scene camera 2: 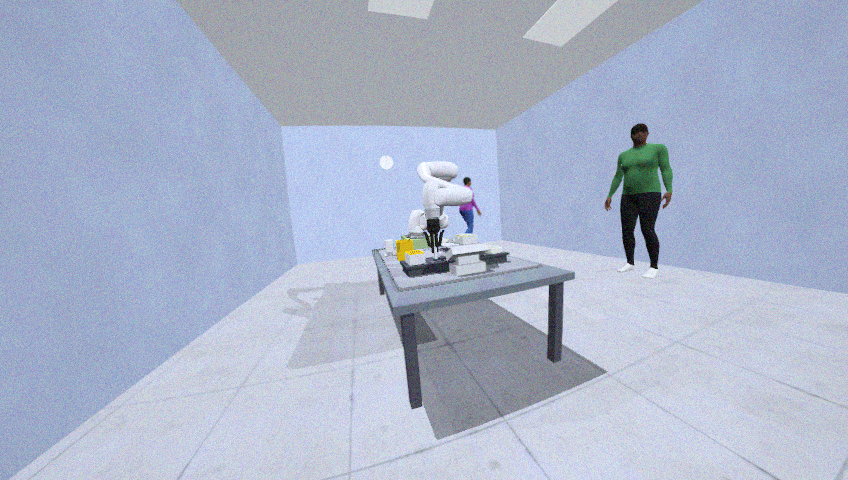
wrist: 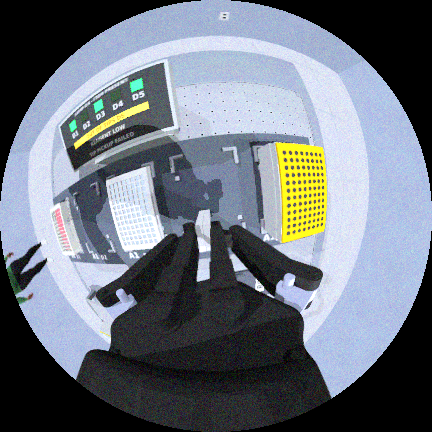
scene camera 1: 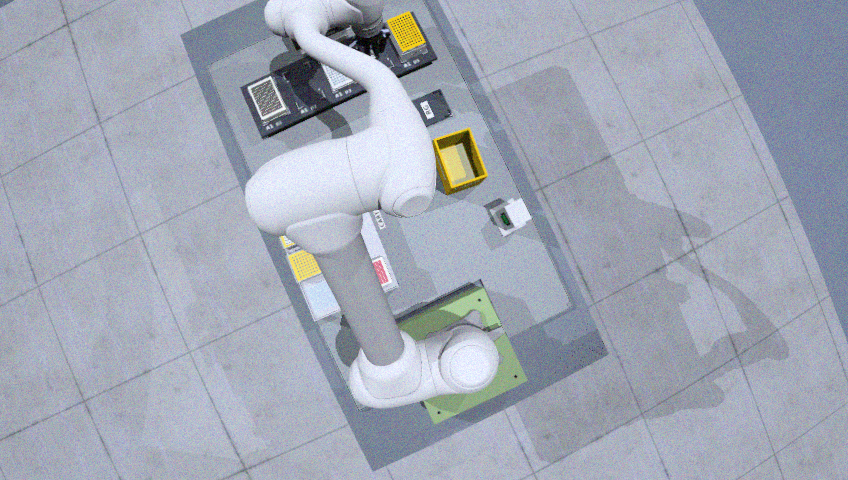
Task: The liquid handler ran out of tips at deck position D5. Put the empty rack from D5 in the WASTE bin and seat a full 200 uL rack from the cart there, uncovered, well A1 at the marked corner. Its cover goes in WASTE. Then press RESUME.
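Frame: origin at the arm's base, x ahead, y left, z up, level; centimetres.
Seen in the pictures: gripper, fingertip midpoint: [scene camera 2: 435, 258] [wrist: 205, 219]; arm's base, origin of the base link: [scene camera 2: 417, 237].
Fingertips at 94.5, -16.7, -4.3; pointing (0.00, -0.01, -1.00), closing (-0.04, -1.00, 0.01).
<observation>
Offsets run from my fingertips to a thing's middle, as dx, dy, dz. "spot": to the spot under its first point. Level surfaces: height alone.
My gripper [wrist: 205, 219] [scene camera 2: 434, 254] is shut, fingertips together above the deck {dz +0.0} [wrist: 235, 172] between the D3 and D5 racks; a pale strip shows between the fingers' outlines in the wrist view. The arm mostly hides it in scene camera 1. A yellow-topped rack with dark holes {+2.8, -13.5, +3.0} [scene camera 1: 406, 32] [wrist: 303, 192] sits uncovered at the D5 end, right of the fingers in the wrist view. The yellow bin {-42.5, -8.9, +1.2} [scene camera 1: 436, 155] has a pale shape inside that I cannot identify. The box with a green button {spot: -65.0, -13.0, +3.9} [scene camera 1: 504, 218] is beyond it. A yellow rack {-49.6, +45.1, +6.3} [scene camera 1: 304, 265] and a pale blue-topped one {-60.4, +46.1, +1.2} [scene camera 1: 321, 299] show beside the arm.
A white rack {+3.6, +11.3, +0.7} [wrist: 134, 210] stands at D3 and another plate {+4.3, +36.1, +1.6} [scene camera 1: 267, 98] at D1. The status screen {spot: +16.8, +7.3, +6.5} [wrist: 122, 112] behind the deck lights D1, D3 and D5. A dark labelled block {-20.6, -9.6, -4.8} [scene camera 1: 440, 107] lies between deck and bin. A red-topped plate {-61.6, +32.6, +2.1} [scene camera 1: 381, 271] is near the arm base.
</observation>
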